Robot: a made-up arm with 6 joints.
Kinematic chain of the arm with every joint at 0, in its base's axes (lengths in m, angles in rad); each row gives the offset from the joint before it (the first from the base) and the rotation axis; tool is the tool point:
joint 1: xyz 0 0 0.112 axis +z
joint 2: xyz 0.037 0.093 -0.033 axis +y
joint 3: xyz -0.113 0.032 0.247 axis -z
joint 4: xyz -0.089 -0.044 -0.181 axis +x
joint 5: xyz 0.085 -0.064 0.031 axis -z
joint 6: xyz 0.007 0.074 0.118 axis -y
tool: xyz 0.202 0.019 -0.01
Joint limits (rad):
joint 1: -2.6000..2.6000
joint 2: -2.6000..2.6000
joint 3: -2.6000..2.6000
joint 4: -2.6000..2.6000
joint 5: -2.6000..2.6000
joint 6: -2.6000..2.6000
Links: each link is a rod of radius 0.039 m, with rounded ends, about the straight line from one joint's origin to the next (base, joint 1, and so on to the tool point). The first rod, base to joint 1, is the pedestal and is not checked.
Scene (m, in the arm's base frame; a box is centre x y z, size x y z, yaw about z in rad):
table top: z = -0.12
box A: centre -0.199 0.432 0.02 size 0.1 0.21 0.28 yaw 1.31
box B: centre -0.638 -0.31 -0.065 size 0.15 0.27 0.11 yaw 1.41
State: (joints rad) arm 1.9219 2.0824 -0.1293 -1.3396 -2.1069 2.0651
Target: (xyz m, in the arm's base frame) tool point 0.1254 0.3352 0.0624
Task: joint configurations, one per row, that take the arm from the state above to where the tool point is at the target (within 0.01 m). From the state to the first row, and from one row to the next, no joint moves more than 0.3 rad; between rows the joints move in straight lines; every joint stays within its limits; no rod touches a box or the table.
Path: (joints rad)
1: 1.9159 1.8513 -0.1591 -1.1303 -2.0551 2.1260
2: 1.9098 1.6203 -0.1889 -0.9209 -2.0034 2.1869
3: 1.9038 1.3892 -0.2187 -0.7116 -1.9516 2.2478
4: 1.8977 1.1581 -0.2485 -0.5023 -1.8998 2.3087
5: 1.8792 1.3210 -0.2562 -0.2459 -2.0012 2.4058
6: 1.8607 1.4840 -0.2639 0.0104 -2.1026 2.5029
7: 1.8421 1.6469 -0.2717 0.2668 -2.2040 2.6000

